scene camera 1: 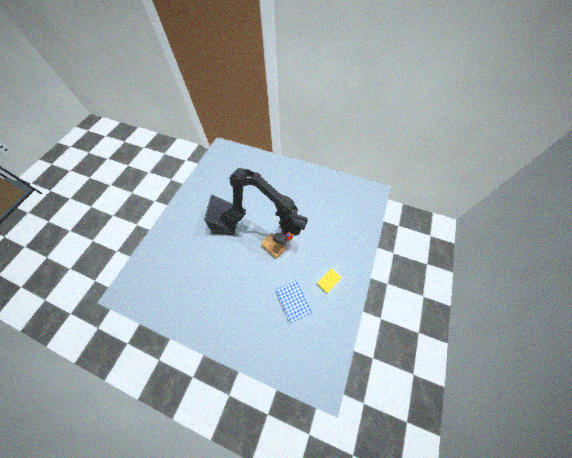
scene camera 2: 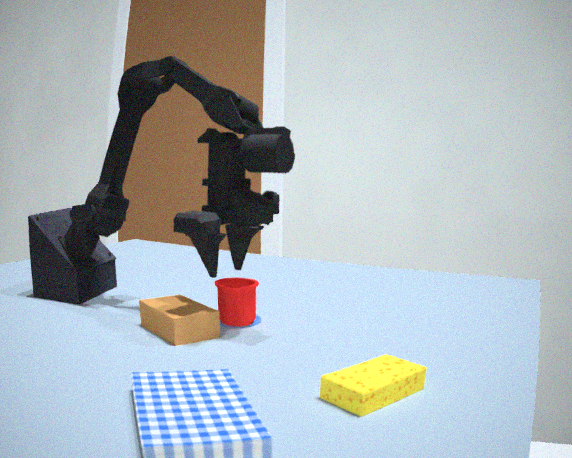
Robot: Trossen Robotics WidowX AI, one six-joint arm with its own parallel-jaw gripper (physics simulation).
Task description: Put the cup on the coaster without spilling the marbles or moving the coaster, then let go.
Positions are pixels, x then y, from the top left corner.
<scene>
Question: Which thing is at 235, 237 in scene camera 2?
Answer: My gripper.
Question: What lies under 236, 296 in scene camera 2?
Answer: A red cup.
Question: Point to a wooden block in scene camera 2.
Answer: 179, 320
</scene>
